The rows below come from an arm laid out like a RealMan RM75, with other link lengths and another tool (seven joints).
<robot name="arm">
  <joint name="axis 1" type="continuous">
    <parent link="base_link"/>
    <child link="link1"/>
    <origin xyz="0 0 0.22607" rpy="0 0 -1.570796"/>
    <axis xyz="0 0 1"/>
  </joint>
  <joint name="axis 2" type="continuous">
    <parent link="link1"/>
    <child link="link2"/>
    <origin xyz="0 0 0" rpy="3.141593 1.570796 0"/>
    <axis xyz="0 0 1"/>
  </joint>
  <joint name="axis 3" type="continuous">
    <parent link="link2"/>
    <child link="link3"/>
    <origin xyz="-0.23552 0 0" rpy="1.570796 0 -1.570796"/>
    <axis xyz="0 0 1"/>
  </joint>
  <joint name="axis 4" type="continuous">
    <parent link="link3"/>
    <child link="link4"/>
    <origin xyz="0 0 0" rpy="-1.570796 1.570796 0"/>
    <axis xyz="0 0 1"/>
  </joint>
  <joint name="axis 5" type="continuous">
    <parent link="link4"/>
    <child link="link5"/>
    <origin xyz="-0.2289 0 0" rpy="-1.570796 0 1.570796"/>
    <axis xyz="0 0 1"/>
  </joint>
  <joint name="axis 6" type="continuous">
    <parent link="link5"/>
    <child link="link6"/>
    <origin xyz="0 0 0" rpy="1.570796 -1.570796 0"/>
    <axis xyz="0 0 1"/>
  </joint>
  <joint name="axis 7" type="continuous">
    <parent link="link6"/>
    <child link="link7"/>
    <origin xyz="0.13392 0 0" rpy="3.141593 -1.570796 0"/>
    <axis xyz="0 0 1"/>
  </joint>
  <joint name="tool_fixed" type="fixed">
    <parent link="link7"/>
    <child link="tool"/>
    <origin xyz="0.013 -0.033 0.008" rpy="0.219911 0 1.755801"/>
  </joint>
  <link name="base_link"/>
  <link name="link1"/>
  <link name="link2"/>
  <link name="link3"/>
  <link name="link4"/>
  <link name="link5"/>
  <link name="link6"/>
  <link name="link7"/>
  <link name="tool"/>
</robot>
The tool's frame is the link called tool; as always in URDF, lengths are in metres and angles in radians. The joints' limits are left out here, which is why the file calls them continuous.
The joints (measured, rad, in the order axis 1, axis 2, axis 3, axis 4, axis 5, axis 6, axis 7), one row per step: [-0.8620, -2.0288, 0.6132, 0.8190, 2.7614, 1.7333, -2.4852]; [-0.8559, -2.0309, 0.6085, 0.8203, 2.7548, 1.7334, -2.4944]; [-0.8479, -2.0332, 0.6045, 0.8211, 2.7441, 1.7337, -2.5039]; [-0.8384, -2.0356, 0.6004, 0.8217, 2.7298, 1.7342, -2.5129]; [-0.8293, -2.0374, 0.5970, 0.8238, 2.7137, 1.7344, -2.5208]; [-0.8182, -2.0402, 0.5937, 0.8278, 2.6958, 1.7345, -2.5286]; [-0.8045, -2.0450, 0.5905, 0.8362, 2.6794, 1.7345, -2.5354]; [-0.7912, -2.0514, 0.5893, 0.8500, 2.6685, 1.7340, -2.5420]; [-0.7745, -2.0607, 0.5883, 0.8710, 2.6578, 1.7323, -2.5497]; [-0.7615, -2.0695, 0.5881, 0.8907, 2.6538, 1.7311, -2.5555]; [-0.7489, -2.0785, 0.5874, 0.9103, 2.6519, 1.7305, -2.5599]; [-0.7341, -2.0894, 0.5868, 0.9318, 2.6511, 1.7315, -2.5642]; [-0.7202, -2.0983, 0.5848, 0.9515, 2.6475, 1.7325, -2.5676]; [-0.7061, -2.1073, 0.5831, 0.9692, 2.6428, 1.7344, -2.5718]
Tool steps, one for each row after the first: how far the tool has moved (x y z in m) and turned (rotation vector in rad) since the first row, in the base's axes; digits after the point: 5 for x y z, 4 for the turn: [-0.00160, -0.00082, -0.00008, 0.0055, -0.0105, 0.0150]; [-0.00339, -0.00200, -0.00039, 0.0109, -0.0248, 0.0313]; [-0.00526, -0.00341, -0.00072, 0.0168, -0.0427, 0.0479]; [-0.00661, -0.00444, -0.00048, 0.0245, -0.0607, 0.0615]; [-0.00820, -0.00575, -0.00019, 0.0335, -0.0803, 0.0756]; [-0.01036, -0.00753, 0.00020, 0.0441, -0.0980, 0.0893]; [-0.01232, -0.00917, 0.00081, 0.0555, -0.1083, 0.0998]; [-0.01468, -0.01111, 0.00181, 0.0716, -0.1171, 0.1109]; [-0.01652, -0.01278, 0.00252, 0.0840, -0.1195, 0.1184]; [-0.01840, -0.01463, 0.00315, 0.0951, -0.1205, 0.1250]; [-0.02074, -0.01734, 0.00332, 0.1047, -0.1213, 0.1333]; [-0.02283, -0.01968, 0.00422, 0.1158, -0.1247, 0.1406]; [-0.02493, -0.02235, 0.00463, 0.1248, -0.1300, 0.1497]
